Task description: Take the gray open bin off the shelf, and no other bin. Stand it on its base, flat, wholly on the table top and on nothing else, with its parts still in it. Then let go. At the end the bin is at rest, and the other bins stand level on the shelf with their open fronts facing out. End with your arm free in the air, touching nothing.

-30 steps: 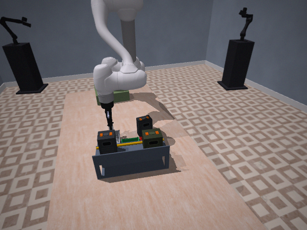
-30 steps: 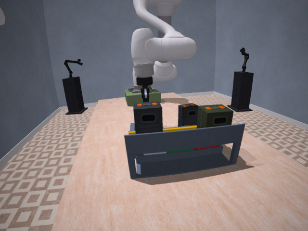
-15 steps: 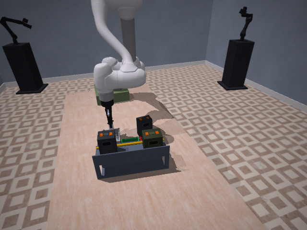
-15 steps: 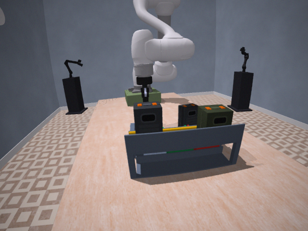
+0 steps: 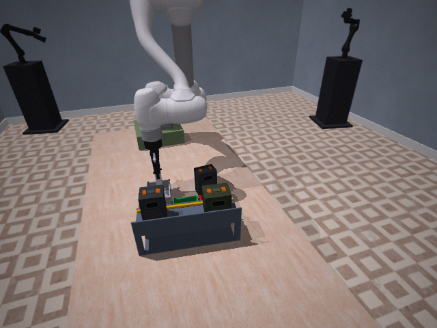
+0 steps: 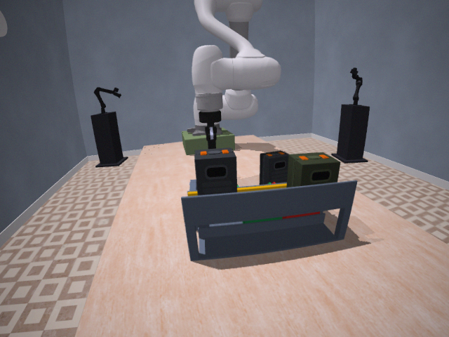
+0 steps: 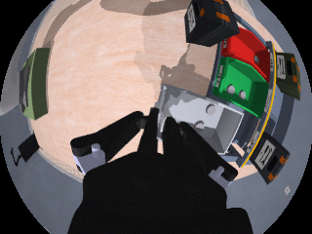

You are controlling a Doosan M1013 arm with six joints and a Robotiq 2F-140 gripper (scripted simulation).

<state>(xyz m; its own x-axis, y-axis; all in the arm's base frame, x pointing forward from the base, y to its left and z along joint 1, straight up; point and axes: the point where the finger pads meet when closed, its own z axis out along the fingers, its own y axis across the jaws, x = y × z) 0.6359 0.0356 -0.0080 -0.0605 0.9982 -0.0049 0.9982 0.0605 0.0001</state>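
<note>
Now: the gray open bin 8 cm ahead of my hand and 2 cm below it. Also, from my hand: yellow rail: 25 cm ahead, 13 cm to the left, 2 cm above; red bin: 24 cm to the left, 19 cm ahead, 4 cm below; green bin: 20 cm ahead, 12 cm to the left, 4 cm below.
</note>
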